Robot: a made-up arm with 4 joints.
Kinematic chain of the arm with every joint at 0, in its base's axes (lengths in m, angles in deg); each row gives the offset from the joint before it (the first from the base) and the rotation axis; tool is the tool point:
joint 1: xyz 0 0 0.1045 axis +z
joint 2: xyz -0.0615 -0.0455 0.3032 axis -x
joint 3: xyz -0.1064 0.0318 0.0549 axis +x
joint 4: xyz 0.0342 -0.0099 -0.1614 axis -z
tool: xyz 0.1 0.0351 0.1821
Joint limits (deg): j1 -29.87..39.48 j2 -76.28..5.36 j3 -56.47..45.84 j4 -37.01..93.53
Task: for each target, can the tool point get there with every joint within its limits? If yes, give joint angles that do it. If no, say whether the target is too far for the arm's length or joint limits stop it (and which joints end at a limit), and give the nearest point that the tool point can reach.
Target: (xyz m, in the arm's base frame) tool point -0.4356 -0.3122 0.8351
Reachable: no: too far | nearest point -0.1518 -0.1088 0.5249 | short by 0.467 m
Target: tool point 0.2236 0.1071 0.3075
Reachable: no: joint limits stop it (at a limit: joint 1, joint 2) | nearest point -0.0266 0.0673 0.4210 | short by 0.278 m
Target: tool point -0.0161 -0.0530 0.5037
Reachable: yes | joints 21.09 -34.95 4.52 -0.67
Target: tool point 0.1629 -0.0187 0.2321
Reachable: no: joint limits stop it (at a limit: joint 1, joint 2) | nearest point 0.0242 -0.1109 0.3722 | short by 0.218 m
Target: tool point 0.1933 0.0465 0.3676
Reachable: no: joint limits stop it (at a limit: joint 1, joint 2, joint 3) | nearest point 0.0357 -0.0902 0.4143 | short by 0.214 m
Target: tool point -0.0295 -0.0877 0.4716
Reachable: yes | joints -1.12 -49.36 9.19 18.29
